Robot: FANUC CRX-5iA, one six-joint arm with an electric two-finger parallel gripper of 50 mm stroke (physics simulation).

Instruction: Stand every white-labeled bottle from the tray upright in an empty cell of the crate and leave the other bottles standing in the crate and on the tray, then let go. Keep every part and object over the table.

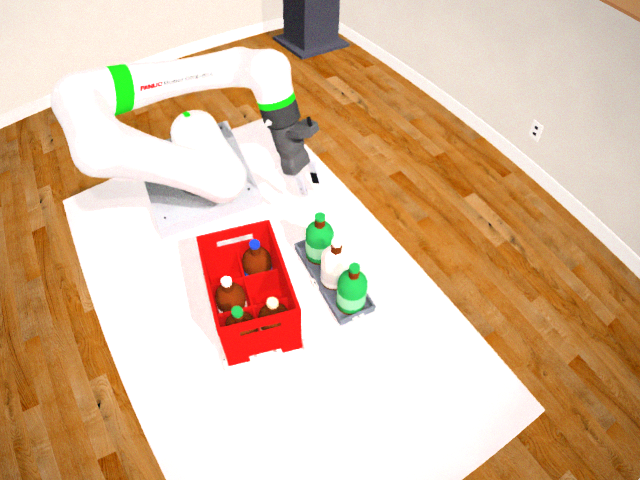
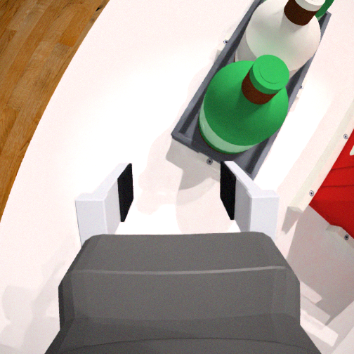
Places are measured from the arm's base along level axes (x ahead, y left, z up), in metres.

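Pixels of known places: gripper, fingertip midpoint: (image 1: 310,188).
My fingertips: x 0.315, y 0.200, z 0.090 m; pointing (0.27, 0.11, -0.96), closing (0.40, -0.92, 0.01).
Behind a point stands the place of what it marks.
A white bottle (image 1: 333,269) @(x 0.523, y 0.132, z 0.021 m) (image 2: 280,37) with a brown neck and pale cap stands in the middle of the grey tray (image 1: 330,305) @(x 0.570, y 0.094, z -0.050 m) (image 2: 191,120), between a green bottle (image 1: 318,240) @(x 0.432, y 0.148, z 0.030 m) (image 2: 240,110) at the robot's end and another green bottle (image 1: 351,289) @(x 0.604, y 0.127, z 0.037 m) at the far end. The red crate (image 1: 268,338) @(x 0.600, y -0.100, z 0.013 m) (image 2: 337,185) stands beside the tray. Its back-left and middle-right cells look empty. My gripper (image 1: 308,184) @(x 0.315, y 0.200, z 0.090 m) (image 2: 176,180) is open and empty, above the table on the robot's side of the tray, short of the nearest green bottle.
In the crate stand brown bottles: a blue-capped bottle (image 1: 256,258) @(x 0.412, y -0.020, z 0.051 m) at back right, a white-capped bottle (image 1: 230,296) @(x 0.475, y -0.126, z 0.049 m) at middle left, a green-capped bottle (image 1: 237,313) @(x 0.548, y -0.142, z 0.088 m) and a cream-capped bottle (image 1: 272,304) @(x 0.569, y -0.064, z 0.087 m) in front. The robot base (image 1: 175,211) @(x 0.077, y -0.119, z -0.020 m) is behind the crate.
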